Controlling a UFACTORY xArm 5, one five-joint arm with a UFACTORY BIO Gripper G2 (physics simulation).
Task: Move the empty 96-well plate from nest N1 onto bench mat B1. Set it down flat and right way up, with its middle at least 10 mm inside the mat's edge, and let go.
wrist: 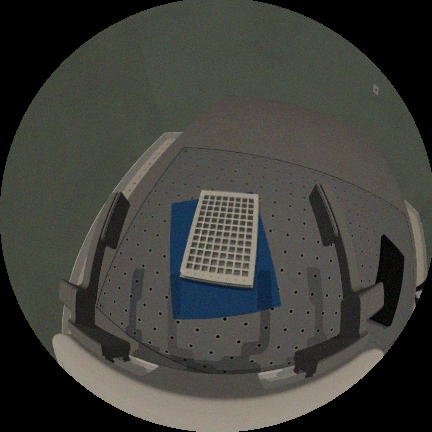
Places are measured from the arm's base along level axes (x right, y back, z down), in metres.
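Where they show: end effector, tool point: [213, 216].
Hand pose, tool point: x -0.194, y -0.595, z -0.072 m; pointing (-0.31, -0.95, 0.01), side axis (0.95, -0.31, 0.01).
Each offset is from my tool point to the top centre of the thing. Level surfaces: height alone.
The white 96-well plate @[dx -0.010, dy -0.033, dz +0.089 m] [223, 238] lies flat and right way up on the blue bench mat @[dz +0.103 m] [220, 304], turned a little relative to it. The plate's middle is over the mat; its far end reaches about the mat's far edge. My gripper [220, 217] is open and empty, its fingers wide apart, one to the left and one to the right of the plate, both clear of it. It is above the plate; the exact height cannot be told. Nest N1 cannot be made out in this view.
The mat lies on a grey perforated deck @[dz +0.105 m] [295, 260]. A black rectangular item @[dx +0.332, dy -0.009, dz +0.091 m] [391, 280] is at the right, beyond the right finger. Pale rails run along the left [150, 162] and right edges of the bench. Green floor shows beyond.
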